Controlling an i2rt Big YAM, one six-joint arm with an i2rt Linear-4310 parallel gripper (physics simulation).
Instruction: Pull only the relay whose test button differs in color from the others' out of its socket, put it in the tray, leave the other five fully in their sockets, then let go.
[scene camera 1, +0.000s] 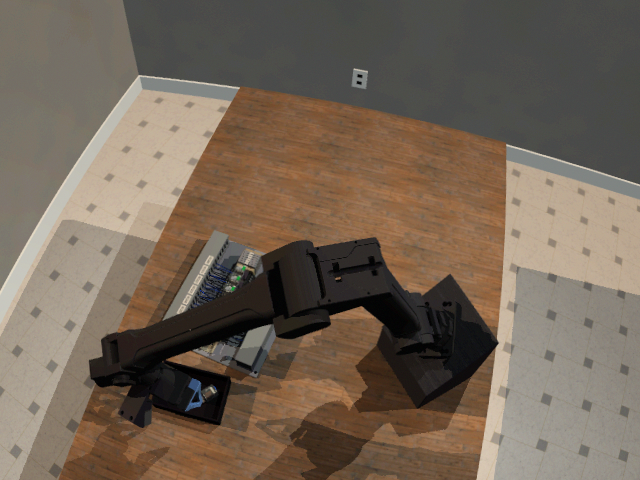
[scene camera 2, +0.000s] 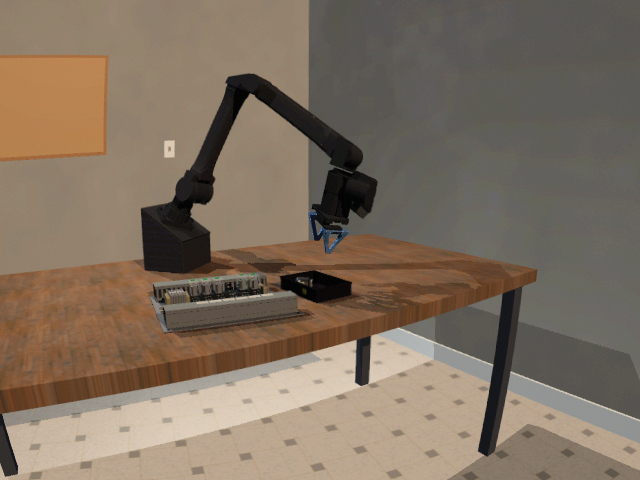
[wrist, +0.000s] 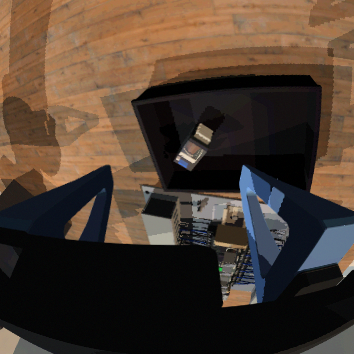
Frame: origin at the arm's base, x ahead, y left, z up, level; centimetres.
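Where they show: gripper, fingertip midpoint: (scene camera 1: 186, 396) (scene camera 2: 322, 246) (wrist: 175, 173); arm's base, origin of the base link: (scene camera 1: 436, 328) (scene camera 2: 173, 220).
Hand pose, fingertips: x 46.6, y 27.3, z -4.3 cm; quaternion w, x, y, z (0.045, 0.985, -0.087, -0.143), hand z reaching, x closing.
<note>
Each offset is from my fingertips to the centre of the thing. Level surfaces: height alone.
The relay with a blue test button {dx -1.7, dy -4.6, dz -9.7 cm} (scene camera 1: 209, 393) (scene camera 2: 306, 282) (wrist: 192, 151) lies loose in the black tray {dx +2.1, dy -3.6, dz -9.6 cm} (scene camera 1: 225, 400) (scene camera 2: 336, 291) (wrist: 280, 125), toward one end in the wrist view. My gripper (scene camera 2: 322, 245) (wrist: 175, 173) is open and empty, above the tray and apart from the relay; its blue fingers stand wide apart. Several relays with green test buttons {dx +0.2, dy -32.9, dz -6.6 cm} (scene camera 1: 238, 277) {dx +0.6, dy -29.9, dz -6.6 cm} (scene camera 2: 217, 281) stand in a row on the panel; the arm hides part of the row in scene camera 1. In the wrist view one green button {dx +0.9, dy -20.8, dz -4.5 cm} (wrist: 220, 269) shows; how fully the relays are seated is too small to tell.
The panel's grey wire ducts (scene camera 1: 216, 245) (scene camera 2: 232, 312) (wrist: 162, 220) run along both sides of the relay row, with blue wires between. The panel stands right beside the tray. The arm's black base block (scene camera 1: 439, 361) (scene camera 2: 173, 248) stands on the wooden table {dz -11.3 cm} (scene camera 1: 336, 155) (scene camera 2: 77, 320).
</note>
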